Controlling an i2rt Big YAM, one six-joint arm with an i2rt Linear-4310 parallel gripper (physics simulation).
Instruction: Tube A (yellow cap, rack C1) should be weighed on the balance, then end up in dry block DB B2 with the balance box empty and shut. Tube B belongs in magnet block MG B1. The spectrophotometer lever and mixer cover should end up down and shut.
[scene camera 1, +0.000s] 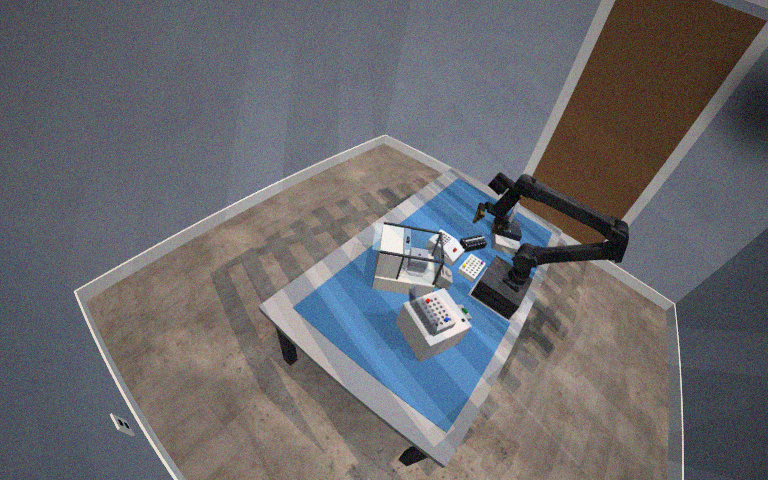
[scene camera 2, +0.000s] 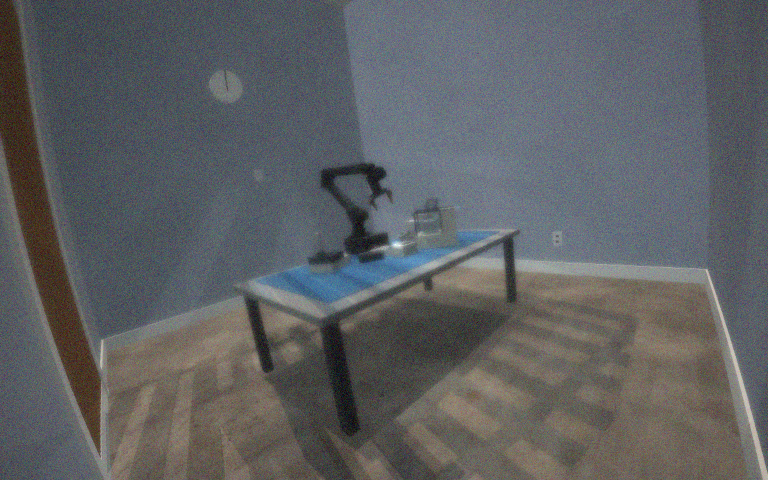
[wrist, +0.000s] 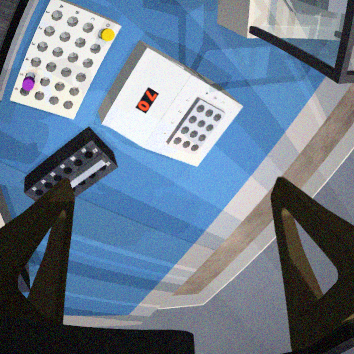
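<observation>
Tube A's yellow cap (scene camera 1: 464, 264) (wrist: 107, 34) stands in a corner hole of the white rack (wrist: 37, 104). A purple cap (scene camera 1: 481, 262) (wrist: 28, 83) is near the opposite end. The white dry block (scene camera 1: 449, 244) (wrist: 130, 115) shows 70; its visible holes hold no capped tube. The black magnet block (scene camera 1: 473, 243) (wrist: 107, 157) lies beside it. The balance (scene camera 1: 387, 277) (scene camera 2: 447, 226) (wrist: 235, 15) has a black-framed glass panel standing out; its interior is unclear. My gripper (scene camera 1: 488, 221) (scene camera 2: 382, 202) (wrist: 173, 187) is open and empty, high above the table near the magnet block. Which tube is B is unclear.
A white box (scene camera 1: 424, 345) carries a holed block with red and blue caps and a dark cover tilted up behind it. A black-topped device (scene camera 1: 506, 233) (scene camera 2: 325, 260) with a thin upright part stands beyond the magnet block. The arm base (scene camera 1: 498, 288) (scene camera 2: 367, 242) sits at the table's edge.
</observation>
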